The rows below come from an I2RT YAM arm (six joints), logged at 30 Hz.
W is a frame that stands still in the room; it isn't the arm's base.
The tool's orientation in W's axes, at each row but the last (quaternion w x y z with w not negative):
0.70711 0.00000 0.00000 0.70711
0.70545 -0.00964 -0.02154 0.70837
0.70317 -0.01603 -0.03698 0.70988
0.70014 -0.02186 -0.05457 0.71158
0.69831 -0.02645 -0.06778 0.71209
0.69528 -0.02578 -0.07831 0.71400
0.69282 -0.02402 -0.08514 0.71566
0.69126 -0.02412 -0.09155 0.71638
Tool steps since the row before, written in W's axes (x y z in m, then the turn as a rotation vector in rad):
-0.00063 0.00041 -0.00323 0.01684 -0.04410 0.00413
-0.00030 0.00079 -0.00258 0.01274 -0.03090 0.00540
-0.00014 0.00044 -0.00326 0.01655 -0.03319 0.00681
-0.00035 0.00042 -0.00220 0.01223 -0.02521 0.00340
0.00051 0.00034 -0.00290 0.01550 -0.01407 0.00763
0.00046 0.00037 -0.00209 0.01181 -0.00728 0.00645
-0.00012 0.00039 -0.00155 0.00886 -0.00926 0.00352
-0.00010 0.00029 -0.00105 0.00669 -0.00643 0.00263
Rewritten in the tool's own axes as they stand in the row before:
0.00041 0.00063 -0.00323 -0.04410 -0.01684 0.00413
0.00075 0.00041 -0.00258 -0.03086 -0.01285 0.00536
0.00035 0.00038 -0.00325 -0.03315 -0.01674 0.00654
0.00033 0.00058 -0.00217 -0.02525 -0.01218 0.00325
0.00016 -0.00012 -0.00296 -0.01397 -0.01616 0.00634
0.00020 -0.00015 -0.00216 -0.00717 -0.01248 0.00519
0.00026 0.00035 -0.00154 -0.00927 -0.00906 0.00294
0.00020 0.00026 -0.00104 -0.00644 -0.00685 0.00213

